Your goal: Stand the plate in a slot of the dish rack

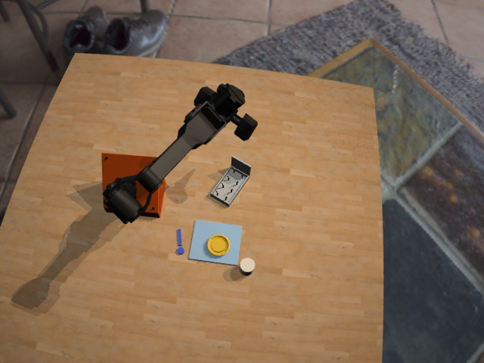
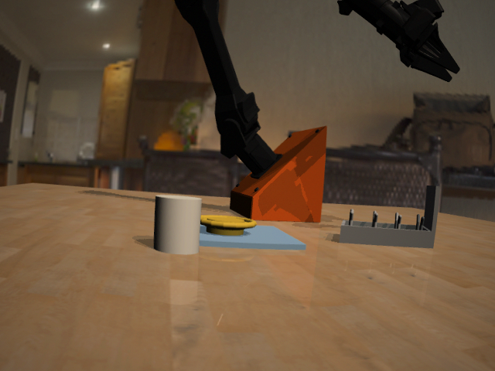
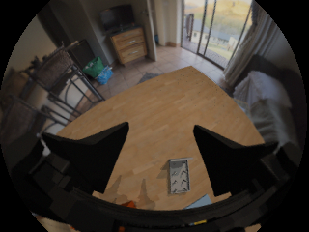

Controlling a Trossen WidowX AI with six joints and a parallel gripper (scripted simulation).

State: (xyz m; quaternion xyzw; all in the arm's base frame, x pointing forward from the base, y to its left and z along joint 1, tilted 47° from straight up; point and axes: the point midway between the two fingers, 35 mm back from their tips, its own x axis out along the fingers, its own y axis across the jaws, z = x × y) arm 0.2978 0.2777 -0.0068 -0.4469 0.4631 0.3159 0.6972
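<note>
Right now my gripper tip is 34 cm to the left of the yellow plate, 24 cm above it and 1 cm past it. Round my gripper tip: grey dish rack (23 cm below, 13 cm to the right); then blue spoon (35 cm to the right, 25 cm below, 13 cm behind); then beige cup (40 cm to the right, 23 cm below, 8 cm ahead).
</note>
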